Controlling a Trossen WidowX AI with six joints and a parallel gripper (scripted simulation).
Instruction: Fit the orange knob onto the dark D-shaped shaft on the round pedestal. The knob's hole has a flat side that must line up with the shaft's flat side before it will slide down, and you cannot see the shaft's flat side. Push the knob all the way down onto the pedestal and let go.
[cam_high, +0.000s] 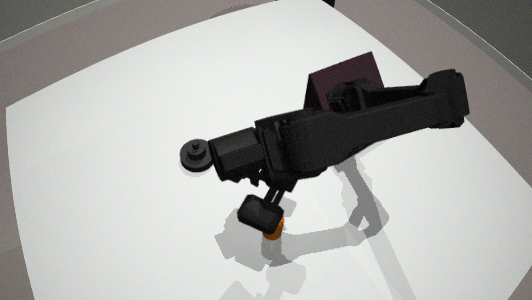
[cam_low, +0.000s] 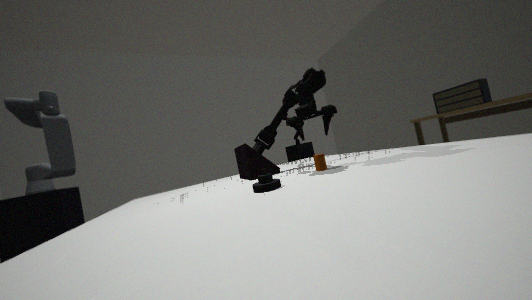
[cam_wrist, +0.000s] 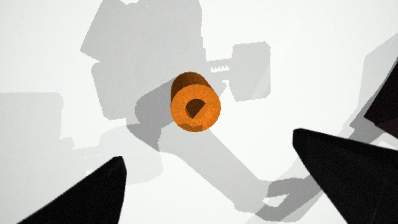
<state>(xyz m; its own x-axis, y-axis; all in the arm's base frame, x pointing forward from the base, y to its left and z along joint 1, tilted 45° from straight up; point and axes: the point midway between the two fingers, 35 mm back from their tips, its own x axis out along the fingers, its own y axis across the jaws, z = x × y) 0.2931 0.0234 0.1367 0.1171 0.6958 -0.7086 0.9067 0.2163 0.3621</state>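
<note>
My gripper tip is 100 mm above the orange knob. The rest, counted from my gripper tip: dark pedestal 10 mm ahead, 250 mm to the right, 90 mm below.
</note>
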